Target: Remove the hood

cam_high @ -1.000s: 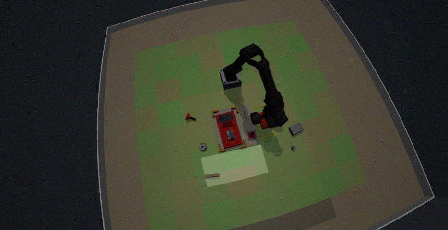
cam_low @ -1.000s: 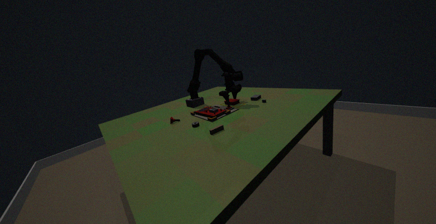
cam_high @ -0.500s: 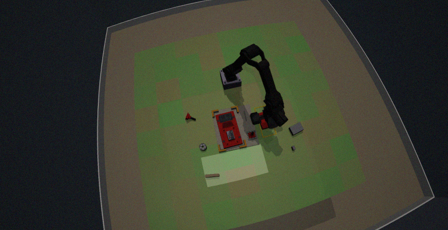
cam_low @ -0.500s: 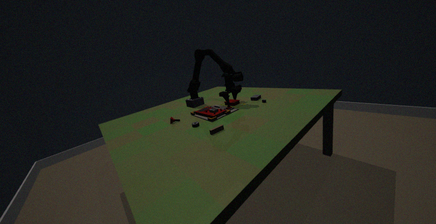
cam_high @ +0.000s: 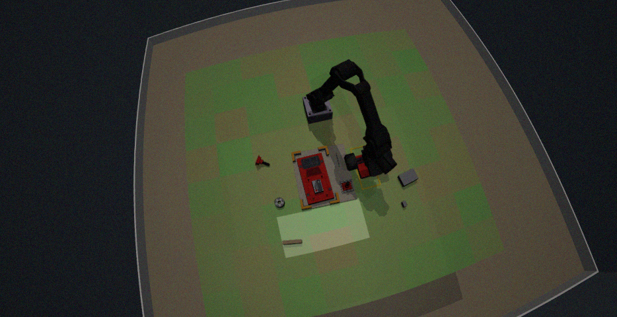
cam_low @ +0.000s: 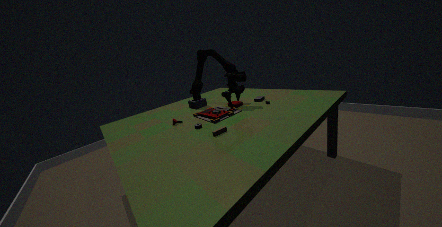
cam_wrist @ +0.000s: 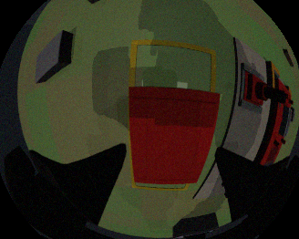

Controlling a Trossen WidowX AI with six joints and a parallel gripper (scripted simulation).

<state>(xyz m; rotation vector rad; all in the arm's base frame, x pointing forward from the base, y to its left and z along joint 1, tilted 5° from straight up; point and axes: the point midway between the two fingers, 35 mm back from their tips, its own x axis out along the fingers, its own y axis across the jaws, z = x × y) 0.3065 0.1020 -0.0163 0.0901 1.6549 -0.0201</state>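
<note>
Right now the red hood is 1 cm below my gripper tip. Round my gripper tip: brown bar: 38 cm to the right, 21 cm ahead, 1 cm below.
</note>
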